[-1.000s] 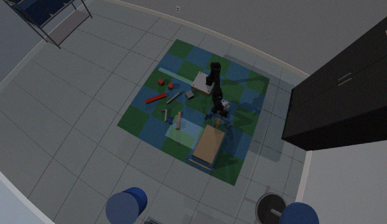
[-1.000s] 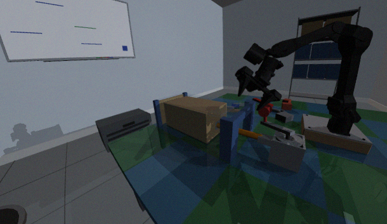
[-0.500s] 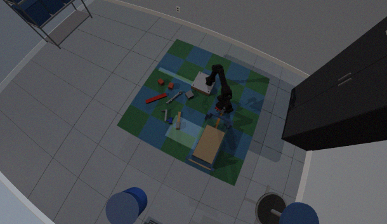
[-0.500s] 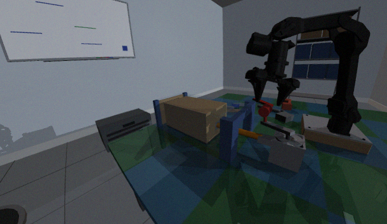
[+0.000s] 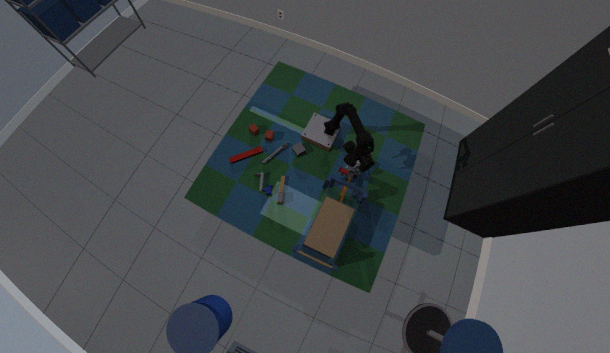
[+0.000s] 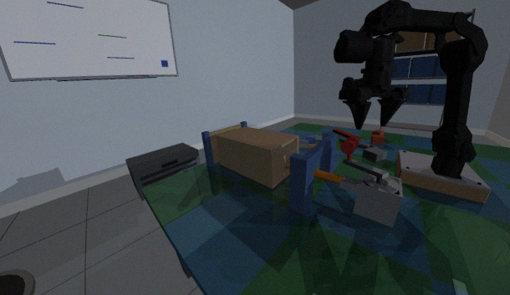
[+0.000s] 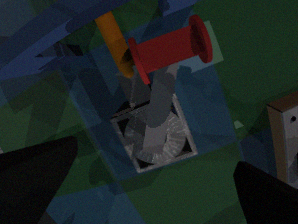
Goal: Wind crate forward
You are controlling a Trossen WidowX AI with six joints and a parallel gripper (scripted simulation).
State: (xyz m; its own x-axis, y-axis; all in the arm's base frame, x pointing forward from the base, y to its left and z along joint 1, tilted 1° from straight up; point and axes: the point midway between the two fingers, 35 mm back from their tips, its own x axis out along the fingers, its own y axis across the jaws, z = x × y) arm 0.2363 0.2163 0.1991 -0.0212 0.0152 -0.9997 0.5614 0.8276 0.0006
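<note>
Now: gripper tip 110 mm above the grey crank arm, 10 mm to the left of it and 10 mm short of it. The rest, counted from my gripper tip: red knob (80 mm below, 50 mm ahead, 30 mm to the right); blue steel frame (120 mm ahead, 110 mm below, 20 mm to the left); grey winch (190 mm below, 60 mm behind, 20 mm to the left).
</note>
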